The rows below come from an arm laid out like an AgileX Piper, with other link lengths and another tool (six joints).
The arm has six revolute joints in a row. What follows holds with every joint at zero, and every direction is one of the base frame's. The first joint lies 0.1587 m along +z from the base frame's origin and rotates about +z. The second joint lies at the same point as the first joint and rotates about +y. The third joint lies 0.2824 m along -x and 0.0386 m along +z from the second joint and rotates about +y. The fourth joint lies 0.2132 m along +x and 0.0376 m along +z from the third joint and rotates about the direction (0.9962, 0, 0.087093). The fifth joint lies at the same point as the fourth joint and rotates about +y. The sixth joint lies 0.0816 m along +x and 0.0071 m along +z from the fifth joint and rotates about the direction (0.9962, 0, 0.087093). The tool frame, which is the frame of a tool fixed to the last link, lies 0.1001 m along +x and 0.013 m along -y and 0.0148 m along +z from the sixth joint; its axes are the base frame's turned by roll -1.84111, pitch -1.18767 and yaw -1.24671 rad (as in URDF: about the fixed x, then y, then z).
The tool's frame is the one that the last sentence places.
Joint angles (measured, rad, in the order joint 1, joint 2, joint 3, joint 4, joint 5, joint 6), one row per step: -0.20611, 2.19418, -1.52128, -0.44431, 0.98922, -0.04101; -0.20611, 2.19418, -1.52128, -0.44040, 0.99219, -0.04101; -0.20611, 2.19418, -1.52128, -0.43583, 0.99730, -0.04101; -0.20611, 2.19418, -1.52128, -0.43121, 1.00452, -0.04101; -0.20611, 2.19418, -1.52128, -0.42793, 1.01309, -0.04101; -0.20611, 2.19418, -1.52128, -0.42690, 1.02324, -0.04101; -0.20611, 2.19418, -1.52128, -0.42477, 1.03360, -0.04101; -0.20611, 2.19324, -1.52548, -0.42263, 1.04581, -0.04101; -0.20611, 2.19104, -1.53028, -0.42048, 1.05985, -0.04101; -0.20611, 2.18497, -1.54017, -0.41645, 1.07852, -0.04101; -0.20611, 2.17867, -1.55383, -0.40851, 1.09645, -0.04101; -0.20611, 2.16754, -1.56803, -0.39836, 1.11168, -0.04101; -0.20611, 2.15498, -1.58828, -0.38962, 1.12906, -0.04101; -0.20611, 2.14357, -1.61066, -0.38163, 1.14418, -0.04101; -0.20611, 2.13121, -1.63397, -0.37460, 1.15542, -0.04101
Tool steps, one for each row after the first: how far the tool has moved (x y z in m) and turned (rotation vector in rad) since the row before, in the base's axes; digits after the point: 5 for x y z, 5 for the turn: -0.00060, 0.00051, -0.00024, 0.00305, 0.00210, -0.00322; -0.00100, 0.00058, -0.00027, 0.00350, 0.00400, -0.00433; -0.00138, 0.00059, -0.00026, 0.00347, 0.00597, -0.00508; -0.00161, 0.00040, -0.00016, 0.00234, 0.00747, -0.00479; -0.00187, 0.00009, 0.00001, 0.00045, 0.00934, -0.00408; -0.00192, 0.00026, -0.00004, 0.00135, 0.00936, -0.00474; -0.00109, 0.00002, 0.00119, 0.00027, 0.00606, -0.00537; -0.00119, -0.00001, 0.00183, -0.00011, 0.00596, -0.00599; -0.00052, -0.00005, 0.00430, -0.00042, 0.00121, -0.00856; 0.00050, 0.00037, 0.00488, 0.00225, -0.00408, -0.01027; 0.00127, 0.00067, 0.00672, 0.00335, -0.01227, -0.01026; 0.00231, 0.00022, 0.00867, 0.00099, -0.01733, -0.01003; 0.00299, 0.00009, 0.00877, 0.00047, -0.02031, -0.00866; 0.00371, -0.00006, 0.00952, -0.00059, -0.02565, -0.00669
